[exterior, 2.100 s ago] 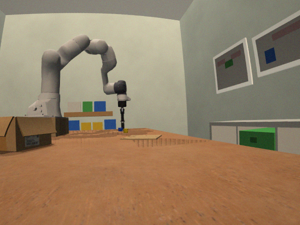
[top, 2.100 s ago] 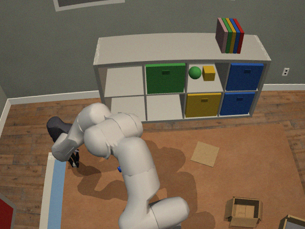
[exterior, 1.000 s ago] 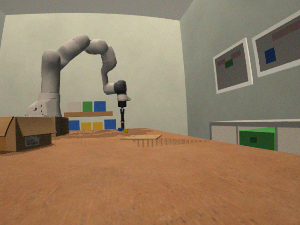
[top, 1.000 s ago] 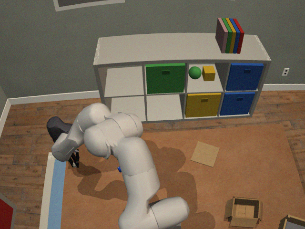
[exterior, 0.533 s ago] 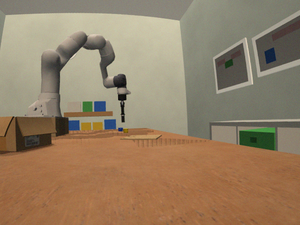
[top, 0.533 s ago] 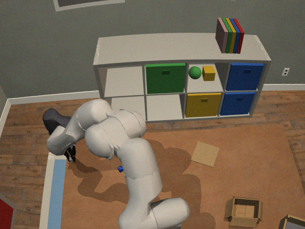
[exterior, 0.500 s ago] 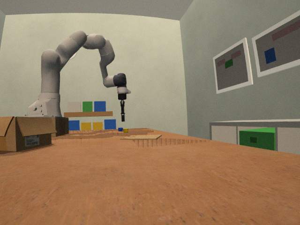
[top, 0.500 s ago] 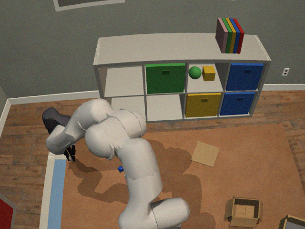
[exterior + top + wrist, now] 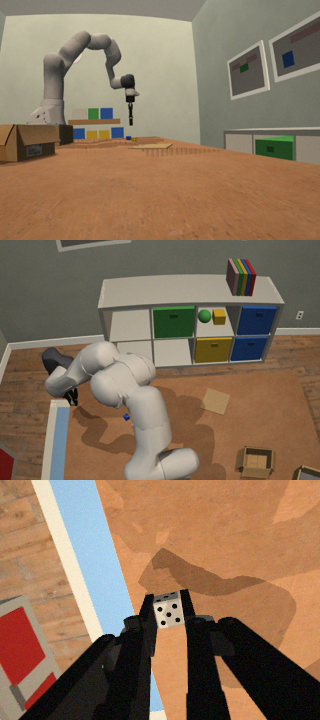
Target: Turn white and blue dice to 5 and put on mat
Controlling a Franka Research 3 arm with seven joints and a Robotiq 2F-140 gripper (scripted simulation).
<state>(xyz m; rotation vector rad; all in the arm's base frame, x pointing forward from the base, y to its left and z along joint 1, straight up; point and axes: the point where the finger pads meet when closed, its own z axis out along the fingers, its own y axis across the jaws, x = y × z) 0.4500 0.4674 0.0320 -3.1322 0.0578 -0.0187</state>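
My hand is 760 mm to the left of the tan mat, 130 mm above it and 60 mm short of it. From my hand the other things lie so: yellow die: 440 mm to the right, 120 mm below, 10 mm ahead; blue die: 280 mm to the right, 120 mm below, 20 mm behind; white die: 20 mm below.
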